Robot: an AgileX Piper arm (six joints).
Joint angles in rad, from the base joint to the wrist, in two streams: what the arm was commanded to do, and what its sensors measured. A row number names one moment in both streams.
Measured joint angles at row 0: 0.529 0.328 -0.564 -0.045 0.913 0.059
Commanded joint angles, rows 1 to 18: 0.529 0.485 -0.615 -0.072 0.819 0.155; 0.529 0.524 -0.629 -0.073 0.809 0.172; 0.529 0.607 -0.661 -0.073 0.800 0.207; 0.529 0.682 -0.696 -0.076 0.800 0.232; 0.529 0.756 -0.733 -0.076 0.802 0.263; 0.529 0.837 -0.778 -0.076 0.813 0.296; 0.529 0.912 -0.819 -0.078 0.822 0.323; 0.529 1.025 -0.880 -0.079 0.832 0.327; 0.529 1.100 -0.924 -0.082 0.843 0.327; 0.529 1.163 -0.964 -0.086 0.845 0.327; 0.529 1.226 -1.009 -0.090 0.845 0.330; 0.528 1.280 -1.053 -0.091 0.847 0.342; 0.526 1.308 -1.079 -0.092 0.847 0.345; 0.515 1.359 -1.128 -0.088 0.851 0.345; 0.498 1.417 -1.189 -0.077 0.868 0.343; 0.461 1.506 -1.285 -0.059 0.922 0.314; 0.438 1.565 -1.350 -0.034 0.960 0.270; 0.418 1.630 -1.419 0.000 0.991 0.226
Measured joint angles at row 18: 0.446 1.554 -1.334 -0.037 0.941 0.293
